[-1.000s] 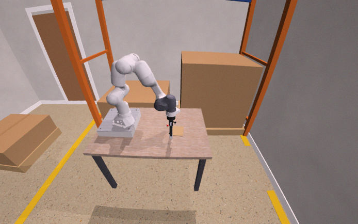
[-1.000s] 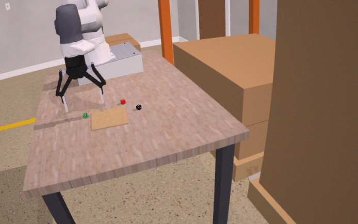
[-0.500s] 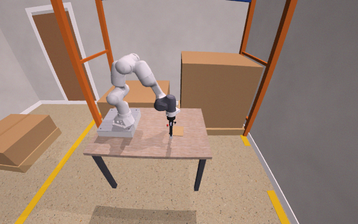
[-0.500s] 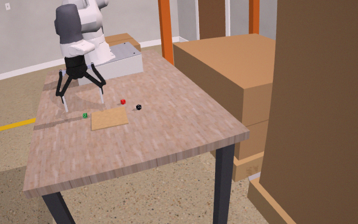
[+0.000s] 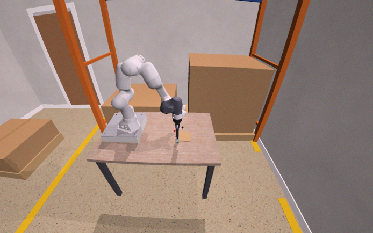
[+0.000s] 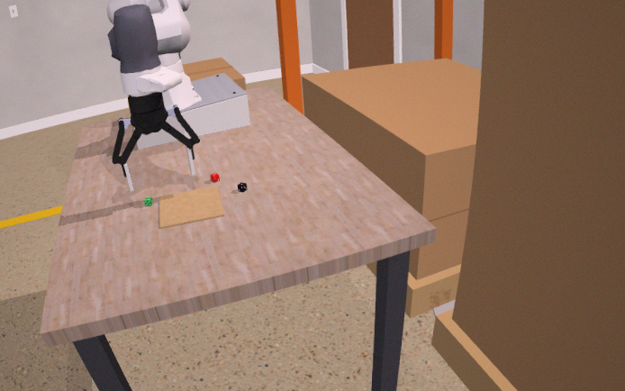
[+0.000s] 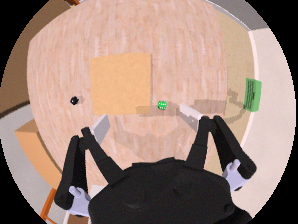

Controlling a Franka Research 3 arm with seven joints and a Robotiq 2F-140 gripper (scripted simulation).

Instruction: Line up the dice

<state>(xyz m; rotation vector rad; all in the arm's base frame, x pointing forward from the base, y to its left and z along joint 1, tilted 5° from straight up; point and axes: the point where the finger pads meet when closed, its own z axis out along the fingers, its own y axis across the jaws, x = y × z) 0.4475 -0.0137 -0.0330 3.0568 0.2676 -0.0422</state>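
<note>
The red die is 6 cm behind my hand, 12 cm to the left of it and 5 cm below it. The rest, counted from my hand: green die 1 cm ahead, 4 cm to the right, 5 cm below; then tan mat 5 cm ahead, 6 cm to the left, 6 cm below; then black die 2 cm ahead, 18 cm to the left, 5 cm below.
</note>
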